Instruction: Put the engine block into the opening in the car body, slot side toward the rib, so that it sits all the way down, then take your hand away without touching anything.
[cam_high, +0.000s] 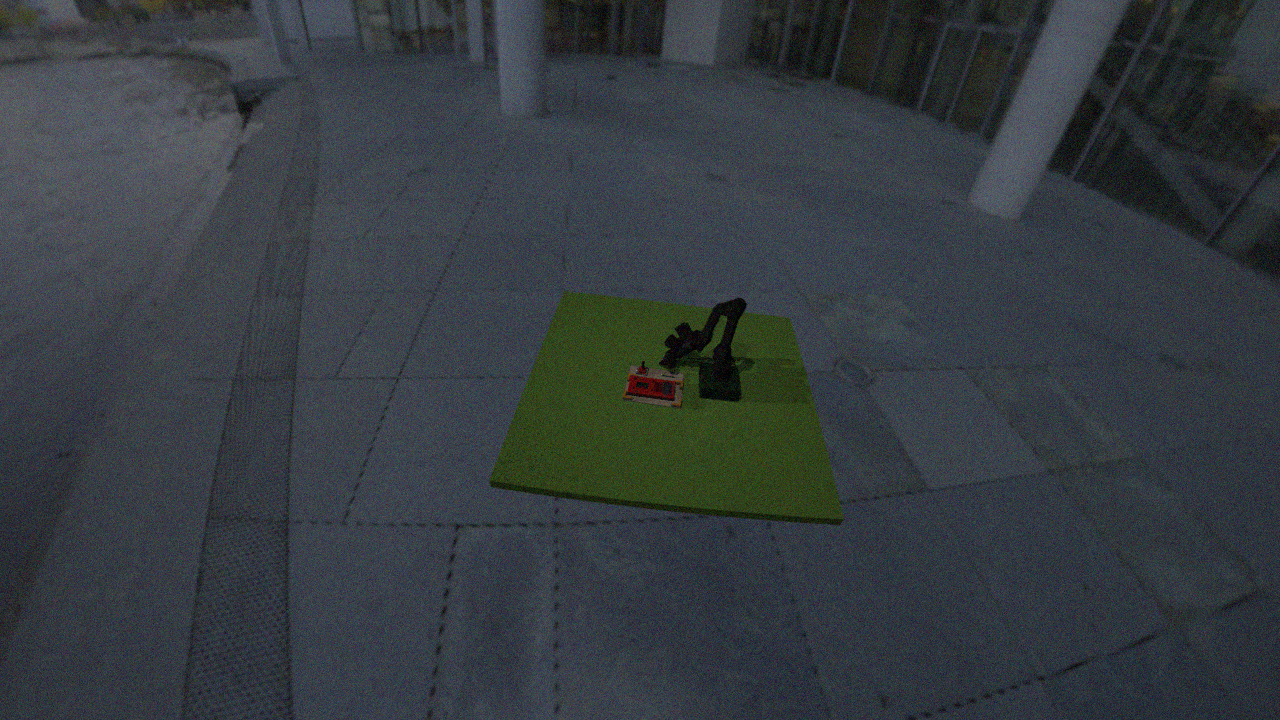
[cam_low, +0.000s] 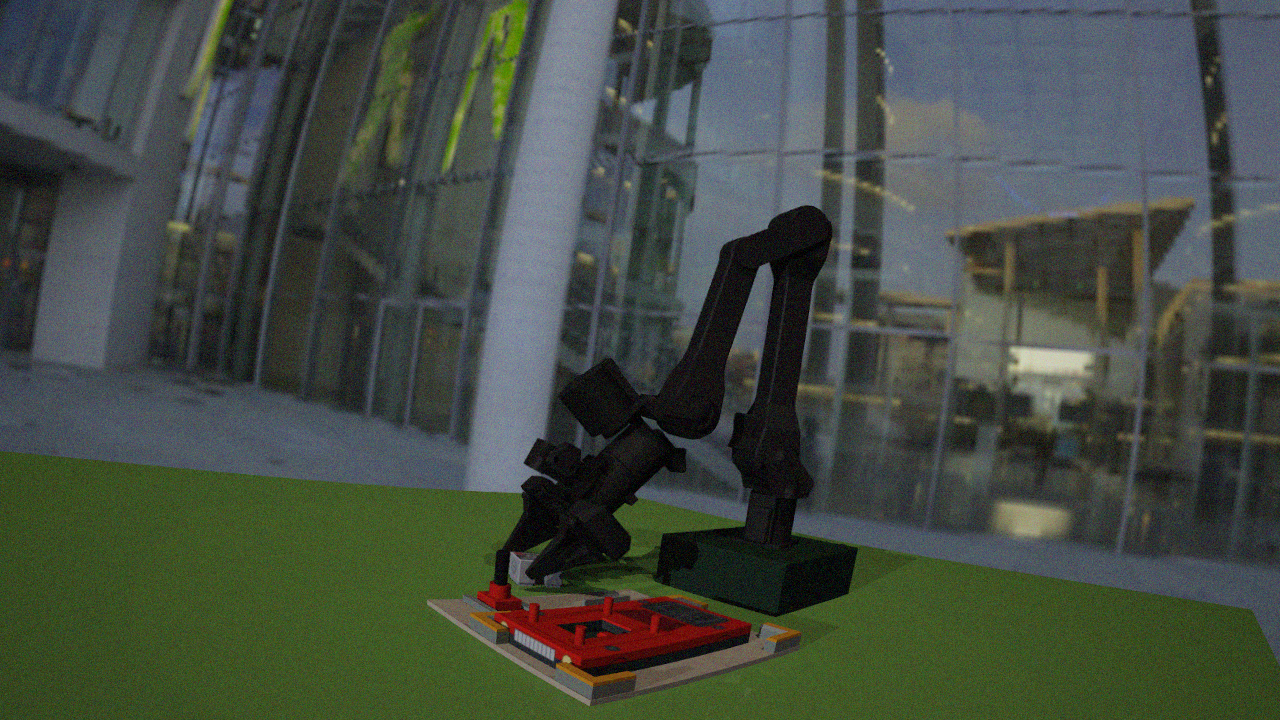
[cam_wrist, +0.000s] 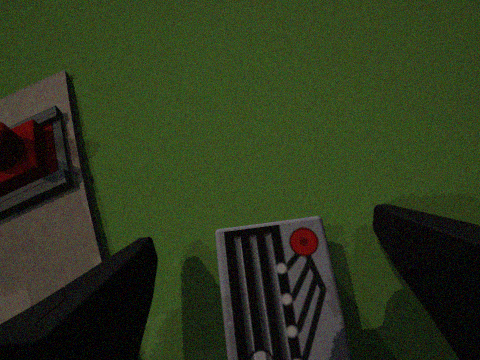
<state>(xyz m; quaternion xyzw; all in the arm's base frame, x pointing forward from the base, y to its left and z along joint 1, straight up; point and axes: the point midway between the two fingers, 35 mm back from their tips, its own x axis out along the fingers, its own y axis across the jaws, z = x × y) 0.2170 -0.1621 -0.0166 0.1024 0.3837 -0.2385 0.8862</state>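
Now: gripper tip 20 mm past the engine block, 20 mm to the right of it and 10 mm above it. The rest, counted from my gripper tip: grey baseplate (70 mm ahead, 180 mm to the left, 10 mm below).
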